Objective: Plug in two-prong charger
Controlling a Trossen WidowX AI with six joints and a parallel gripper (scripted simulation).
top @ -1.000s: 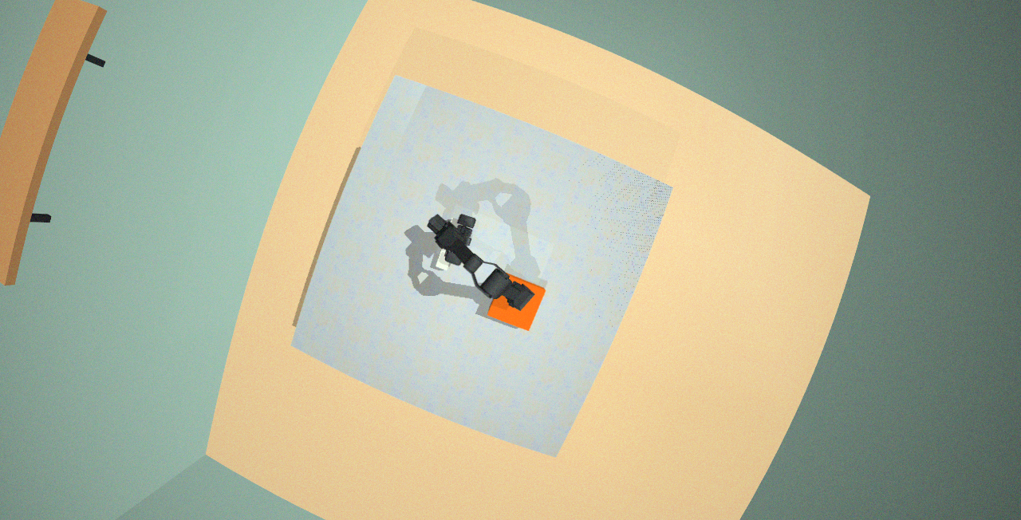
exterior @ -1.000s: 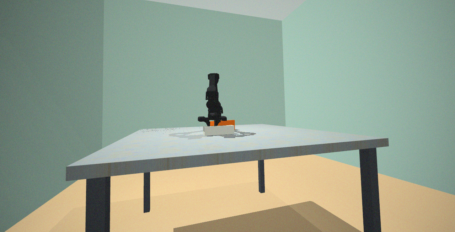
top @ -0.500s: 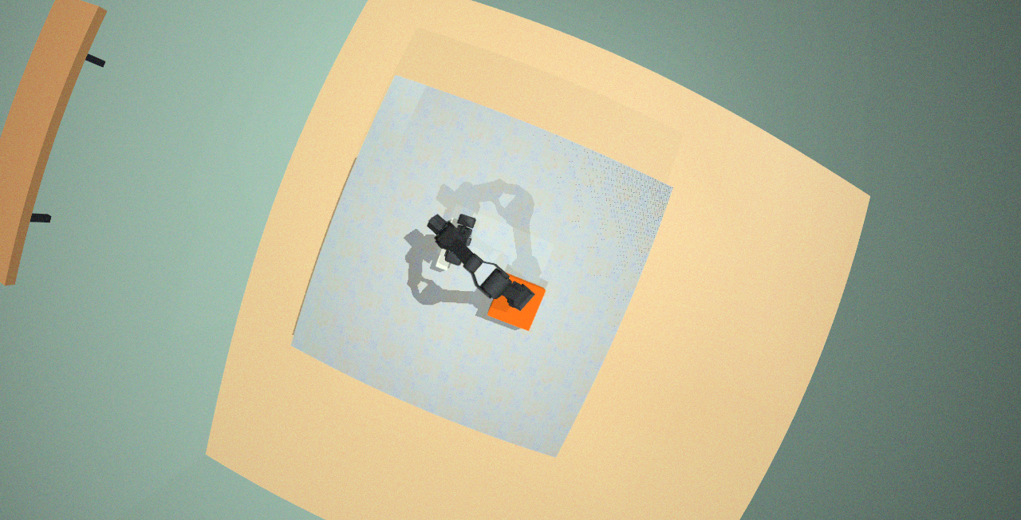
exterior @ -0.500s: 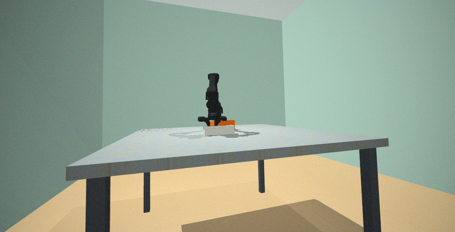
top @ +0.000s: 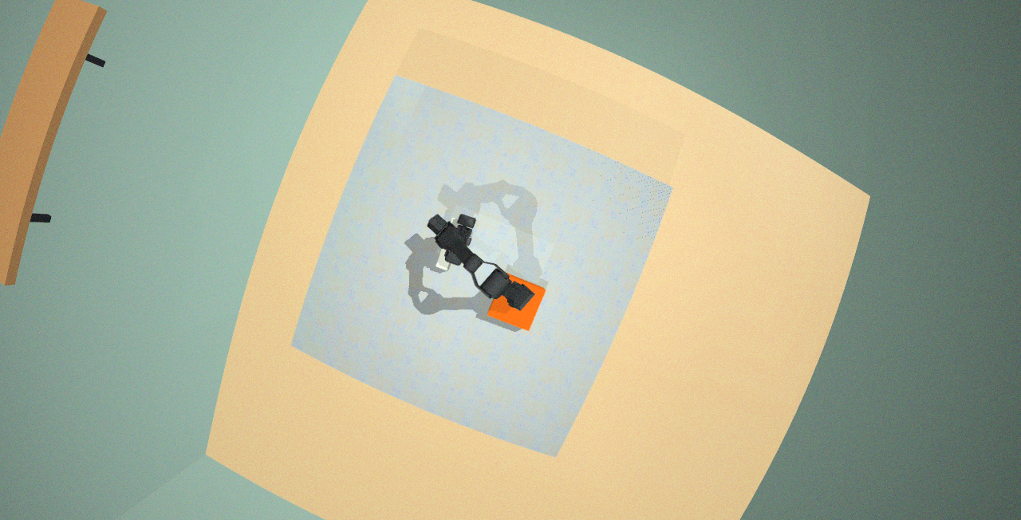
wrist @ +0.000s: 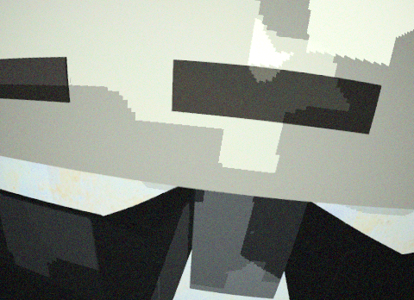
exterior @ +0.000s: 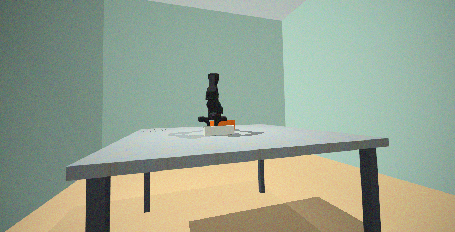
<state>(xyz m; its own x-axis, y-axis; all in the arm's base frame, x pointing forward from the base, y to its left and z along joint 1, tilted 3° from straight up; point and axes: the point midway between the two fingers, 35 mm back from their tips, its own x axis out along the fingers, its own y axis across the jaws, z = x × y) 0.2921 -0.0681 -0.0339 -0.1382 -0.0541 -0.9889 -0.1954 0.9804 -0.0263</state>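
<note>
The grey charger lies 2 cm ahead of my gripper tip and 1 cm above it.
</note>
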